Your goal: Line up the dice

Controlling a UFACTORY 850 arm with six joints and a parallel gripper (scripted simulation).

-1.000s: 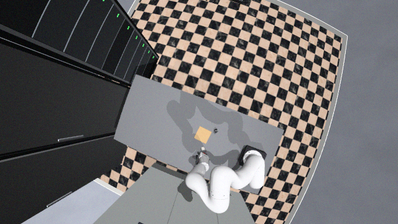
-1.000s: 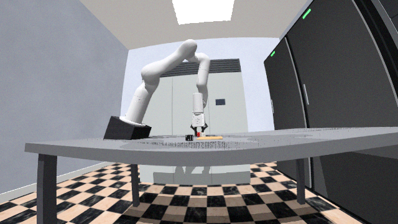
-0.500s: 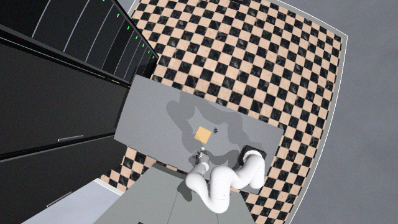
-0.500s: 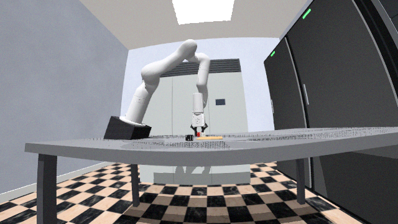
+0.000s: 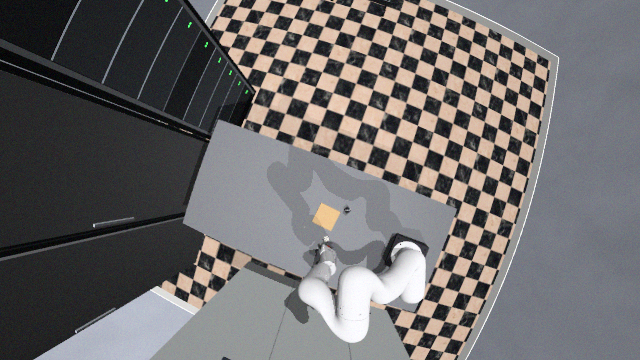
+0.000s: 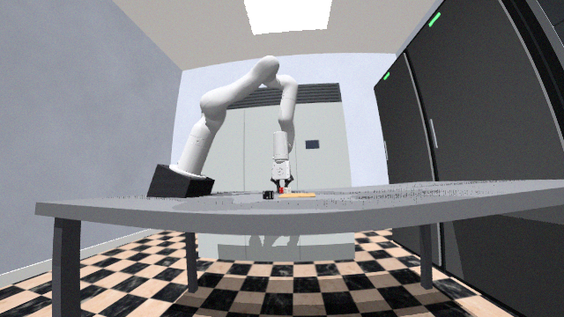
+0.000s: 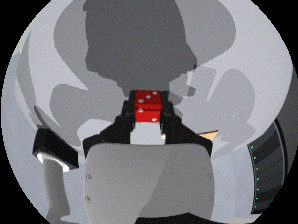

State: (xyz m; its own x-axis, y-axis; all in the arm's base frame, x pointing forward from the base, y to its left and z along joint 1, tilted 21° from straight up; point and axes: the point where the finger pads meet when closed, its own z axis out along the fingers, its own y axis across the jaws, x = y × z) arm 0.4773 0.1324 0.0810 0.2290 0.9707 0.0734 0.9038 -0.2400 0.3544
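Right now my hand is 1 cm above the red die. Also, from my hand: tan mat 7 cm ahead, 19 cm to the right, 2 cm below; then black die 4 cm behind, 28 cm to the right, 1 cm below; then white die 3 cm ahead, 6 cm to the right, 1 cm below.
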